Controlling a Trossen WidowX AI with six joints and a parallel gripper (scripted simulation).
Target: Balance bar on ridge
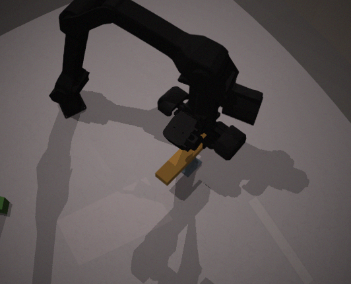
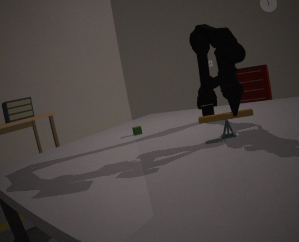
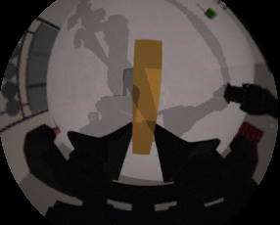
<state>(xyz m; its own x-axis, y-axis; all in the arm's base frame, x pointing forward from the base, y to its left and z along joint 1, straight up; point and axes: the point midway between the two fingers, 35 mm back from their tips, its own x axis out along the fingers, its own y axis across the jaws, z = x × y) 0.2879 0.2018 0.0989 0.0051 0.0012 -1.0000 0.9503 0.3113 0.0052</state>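
Now: the orange bar 10 mm ahead of my gripper tip and 30 mm to the right of it. Also, from my gripper tip: small green cube (110 mm behind, 490 mm to the right, 50 mm below).
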